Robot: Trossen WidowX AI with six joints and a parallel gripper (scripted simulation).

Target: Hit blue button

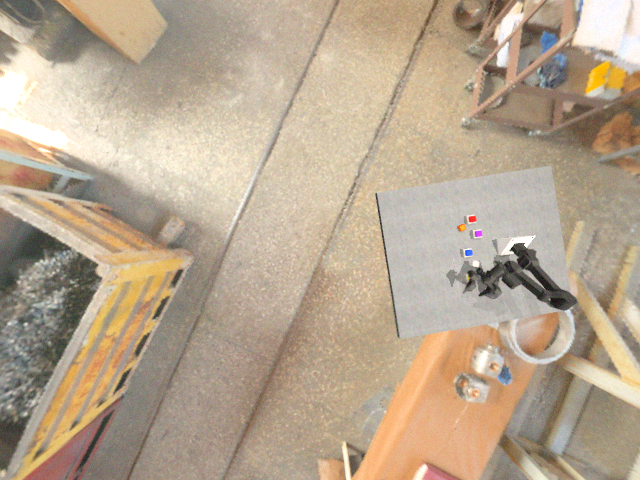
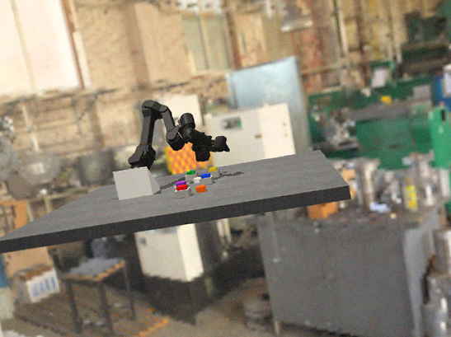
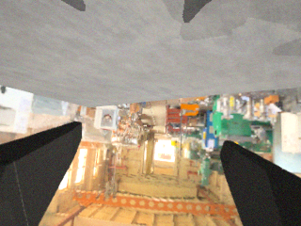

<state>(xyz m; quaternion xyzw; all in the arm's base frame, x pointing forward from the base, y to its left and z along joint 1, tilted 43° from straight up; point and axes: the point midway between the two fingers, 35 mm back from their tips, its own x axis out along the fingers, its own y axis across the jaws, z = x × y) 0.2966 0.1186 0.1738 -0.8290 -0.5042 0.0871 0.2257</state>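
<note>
My gripper tip is now 220 mm to the left of the blue button, 60 mm above it and 40 mm past it. Also, from my gripper tip: white block (140 mm to the right, 90 mm below, 90 mm behind); yellow button (60 mm to the right, 60 mm below, 40 mm behind); green button (140 mm behind, 60 mm below, 50 mm to the right).
</note>
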